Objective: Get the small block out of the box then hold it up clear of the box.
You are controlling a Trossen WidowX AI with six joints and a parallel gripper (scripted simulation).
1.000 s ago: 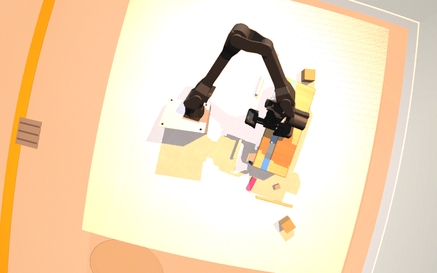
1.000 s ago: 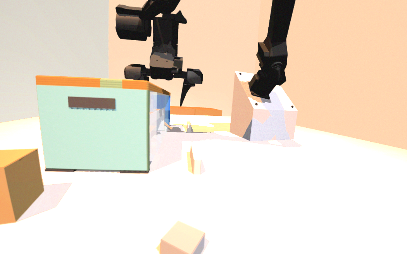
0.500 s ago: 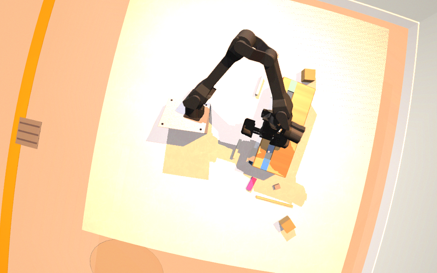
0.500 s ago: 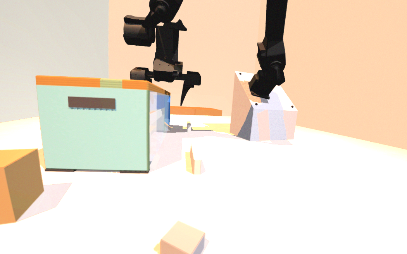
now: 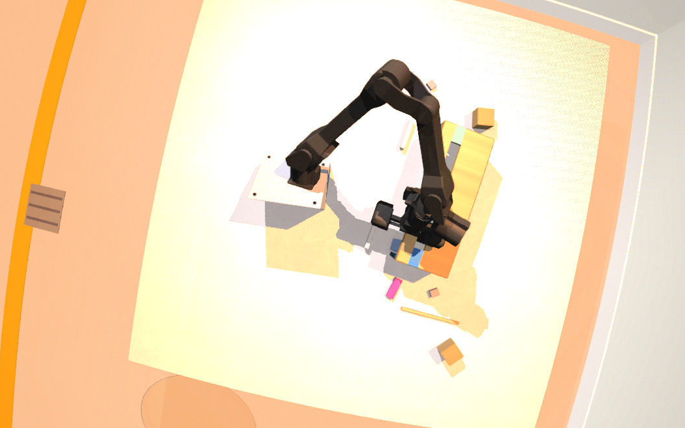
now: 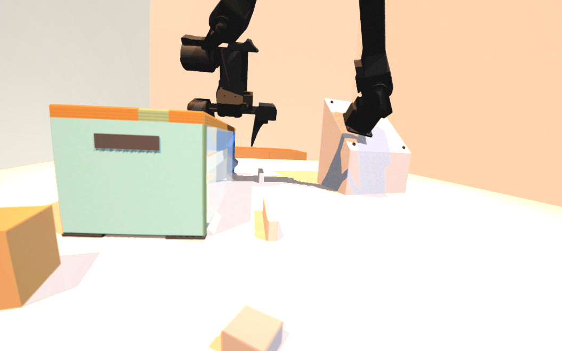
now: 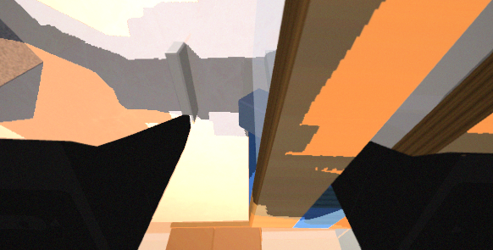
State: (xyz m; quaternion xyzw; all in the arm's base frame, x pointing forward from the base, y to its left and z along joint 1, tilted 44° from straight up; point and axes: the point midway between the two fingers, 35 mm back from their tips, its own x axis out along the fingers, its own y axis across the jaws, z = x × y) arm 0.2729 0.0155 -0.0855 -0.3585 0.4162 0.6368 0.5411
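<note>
My gripper tip is 5 cm above the blue block, 4 cm to the left of it and 1 cm short of it. The rest, counted from my gripper tip: thin orange stick 20 cm to the right, 17 cm ahead, 8 cm below; then pink block 16 cm to the right, 8 cm below, 4 cm ahead; then box 12 cm to the left, 4 cm ahead, 2 cm below.
</note>
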